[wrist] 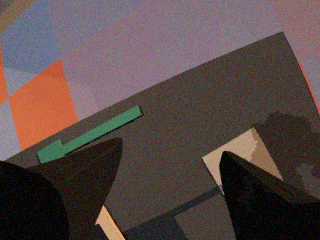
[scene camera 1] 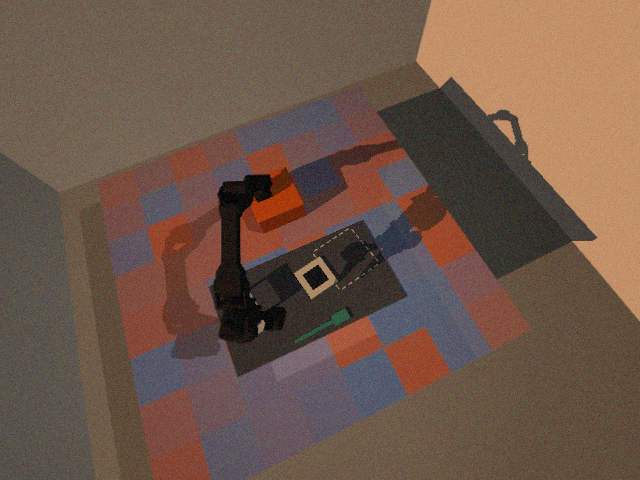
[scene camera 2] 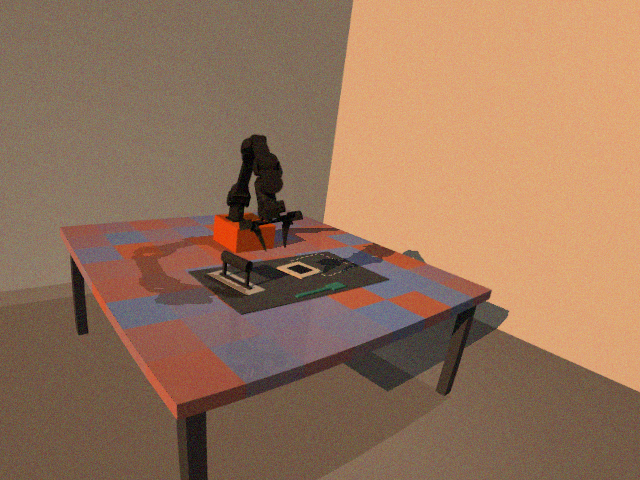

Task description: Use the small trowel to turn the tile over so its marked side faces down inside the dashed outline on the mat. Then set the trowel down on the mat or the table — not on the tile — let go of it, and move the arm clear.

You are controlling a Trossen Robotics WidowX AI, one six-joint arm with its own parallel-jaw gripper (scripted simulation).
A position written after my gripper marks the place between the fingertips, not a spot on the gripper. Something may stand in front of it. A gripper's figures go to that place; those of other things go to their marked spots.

My gripper [wrist: 172, 152]: 10 cm from the lens. A trowel [wrist: 53, 151] is 35 cm from the lens.
